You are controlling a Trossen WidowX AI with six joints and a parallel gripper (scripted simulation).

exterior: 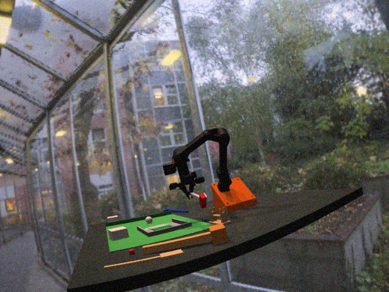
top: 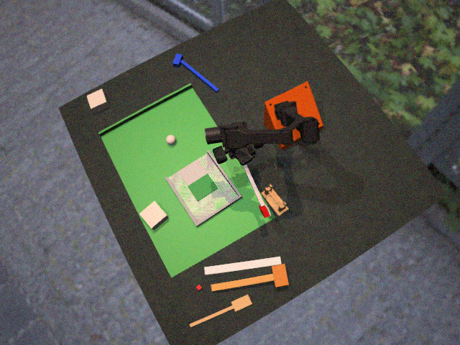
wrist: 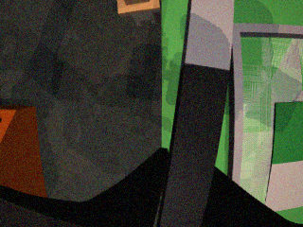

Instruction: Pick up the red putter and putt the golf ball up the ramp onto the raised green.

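My gripper tip is 120 mm to the right of the red putter, 20 mm below it and 10 mm past it. From my gripper tip the other things lie so: white golf ball 240 mm to the right, 230 mm ahead, 100 mm below; white bar 370 mm to the left, 150 mm ahead, 120 mm below; wooden stand 180 mm to the left, 90 mm below, 70 mm behind.
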